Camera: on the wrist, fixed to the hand. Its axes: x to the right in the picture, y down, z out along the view.
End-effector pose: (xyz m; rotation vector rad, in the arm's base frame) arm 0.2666 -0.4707 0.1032 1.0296 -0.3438 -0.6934
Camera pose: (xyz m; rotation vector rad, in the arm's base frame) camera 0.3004 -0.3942 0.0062 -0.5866 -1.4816 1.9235
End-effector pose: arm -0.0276 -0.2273 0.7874 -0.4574 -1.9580 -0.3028
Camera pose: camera 0.0547 -0.3211 0.8165 -2.6170 0.4035 1.6114
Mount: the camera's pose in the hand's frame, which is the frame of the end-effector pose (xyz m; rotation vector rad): -0.0211 -0.0470 -0.1173 -0.0975 -0.3791 3.1169
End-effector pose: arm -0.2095 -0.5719 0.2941 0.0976 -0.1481 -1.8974
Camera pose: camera -0.2300 -0.5433 0.1709 -0.3836 -0.1849 1.2184
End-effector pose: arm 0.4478 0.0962 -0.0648 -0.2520 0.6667 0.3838
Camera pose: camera 0.3879 0.0077 -0.1355 -0.9073 -0.0142 -2.6920
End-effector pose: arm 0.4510 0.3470 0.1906 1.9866 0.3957 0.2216
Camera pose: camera 0.3847 0.4563 0.1994 -0.4855 2.7162 -1.2980
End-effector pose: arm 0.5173 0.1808 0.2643 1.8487 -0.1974 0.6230
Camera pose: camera 0.4818 0.3020 0.2430 0.1863 2.3240 -1.2411
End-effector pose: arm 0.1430 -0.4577 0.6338 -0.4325 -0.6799 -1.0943
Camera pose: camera 0.1276 -0.5367 0.5341 -0.9785 0.2962 1.9368
